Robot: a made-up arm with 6 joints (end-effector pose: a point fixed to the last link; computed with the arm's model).
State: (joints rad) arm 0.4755 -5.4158 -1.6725 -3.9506 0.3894 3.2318
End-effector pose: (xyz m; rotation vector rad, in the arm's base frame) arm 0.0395 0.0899 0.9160 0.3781 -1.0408 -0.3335
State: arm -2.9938 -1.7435 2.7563 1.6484 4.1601 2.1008
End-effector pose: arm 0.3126 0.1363 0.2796 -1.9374 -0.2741 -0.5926
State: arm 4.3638 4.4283 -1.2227 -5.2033 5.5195 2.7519
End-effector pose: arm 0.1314 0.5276 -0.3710 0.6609 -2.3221 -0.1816
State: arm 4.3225 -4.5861 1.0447 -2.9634 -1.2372 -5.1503
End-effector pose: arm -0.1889 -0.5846 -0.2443 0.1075 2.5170 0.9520
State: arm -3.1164 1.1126 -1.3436 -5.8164 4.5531 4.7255
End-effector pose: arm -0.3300 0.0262 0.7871 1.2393 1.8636 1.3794
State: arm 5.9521 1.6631 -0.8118 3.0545 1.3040 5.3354
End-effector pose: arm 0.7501 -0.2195 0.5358 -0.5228 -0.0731 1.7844
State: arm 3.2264 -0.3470 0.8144 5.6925 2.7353 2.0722
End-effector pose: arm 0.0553 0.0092 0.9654 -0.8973 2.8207 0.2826
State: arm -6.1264 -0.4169 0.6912 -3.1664 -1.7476 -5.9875
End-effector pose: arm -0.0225 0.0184 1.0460 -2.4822 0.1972 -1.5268
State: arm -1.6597 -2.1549 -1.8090 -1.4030 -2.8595 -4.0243
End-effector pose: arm 0.0897 0.3106 -0.2256 -0.1435 0.9278 1.7635
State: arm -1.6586 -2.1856 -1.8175 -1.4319 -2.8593 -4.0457
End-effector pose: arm 0.0882 0.2958 -0.2345 -0.1654 0.9756 1.7513
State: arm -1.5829 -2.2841 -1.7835 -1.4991 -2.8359 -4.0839
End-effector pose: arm 0.0684 0.2585 -0.2705 -0.2136 1.0756 1.7965
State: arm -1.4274 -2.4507 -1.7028 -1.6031 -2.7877 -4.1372
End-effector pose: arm 0.0449 0.1888 -0.3269 -0.3068 1.2305 1.8876
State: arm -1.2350 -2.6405 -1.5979 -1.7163 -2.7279 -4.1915
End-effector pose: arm 0.0474 0.1017 -0.3791 -0.4447 1.4026 1.9785
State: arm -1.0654 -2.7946 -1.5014 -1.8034 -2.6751 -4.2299
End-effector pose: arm 0.0767 0.0342 -0.4109 -0.5848 1.5346 2.0414
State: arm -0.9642 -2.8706 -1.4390 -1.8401 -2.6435 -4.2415
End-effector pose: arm 0.1004 0.0074 -0.4252 -0.6611 1.5902 2.0861
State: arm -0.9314 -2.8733 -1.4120 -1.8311 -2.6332 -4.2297
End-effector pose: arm 0.1009 0.0119 -0.4306 -0.6565 1.5795 2.1282
